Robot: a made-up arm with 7 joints. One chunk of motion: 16 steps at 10 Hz.
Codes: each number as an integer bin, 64 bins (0 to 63) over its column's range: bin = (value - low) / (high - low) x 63, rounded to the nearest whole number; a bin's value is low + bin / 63 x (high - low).
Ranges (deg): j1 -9..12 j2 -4..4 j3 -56..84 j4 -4..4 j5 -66..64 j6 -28..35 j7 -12..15
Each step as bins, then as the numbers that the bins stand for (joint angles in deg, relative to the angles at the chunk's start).
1 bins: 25 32 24 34 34 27 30
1 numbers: -0.67 0.06 -2.67 0.32 4.16 -1.00 0.86
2 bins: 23 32 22 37 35 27 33
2 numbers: -1.33 0.06 -7.11 0.70 6.22 -1.00 2.14
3 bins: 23 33 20 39 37 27 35
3 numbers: -1.33 0.19 -11.56 0.95 10.35 -1.00 3.00
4 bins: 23 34 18 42 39 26 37
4 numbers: -1.33 0.32 -16.00 1.33 14.48 -2.00 3.86
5 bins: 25 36 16 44 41 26 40
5 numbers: -0.67 0.57 -20.44 1.59 18.60 -2.00 5.14
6 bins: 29 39 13 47 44 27 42
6 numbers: 0.67 0.95 -27.11 1.97 24.79 -1.00 6.00
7 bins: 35 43 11 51 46 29 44
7 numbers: 2.67 1.46 -31.56 2.48 28.92 1.00 6.86
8 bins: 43 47 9 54 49 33 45
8 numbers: 5.33 1.97 -36.00 2.86 35.11 5.00 7.29
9 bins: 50 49 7 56 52 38 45
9 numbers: 7.67 2.22 -40.44 3.11 41.30 10.00 7.29
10 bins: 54 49 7 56 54 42 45
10 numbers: 9.00 2.22 -40.44 3.11 45.43 14.00 7.29
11 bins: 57 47 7 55 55 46 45
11 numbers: 10.00 1.97 -40.44 2.98 47.49 18.00 7.29
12 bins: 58 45 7 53 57 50 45
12 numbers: 10.33 1.71 -40.44 2.73 51.62 22.00 7.29
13 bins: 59 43 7 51 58 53 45
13 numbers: 10.67 1.46 -40.44 2.48 53.68 25.00 7.29
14 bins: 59 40 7 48 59 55 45
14 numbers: 10.67 1.08 -40.44 2.10 55.75 27.00 7.29
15 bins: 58 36 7 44 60 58 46
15 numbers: 10.33 0.57 -40.44 1.59 57.81 30.00 7.71
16 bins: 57 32 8 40 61 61 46
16 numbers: 10.00 0.06 -38.22 1.08 59.87 33.00 7.71
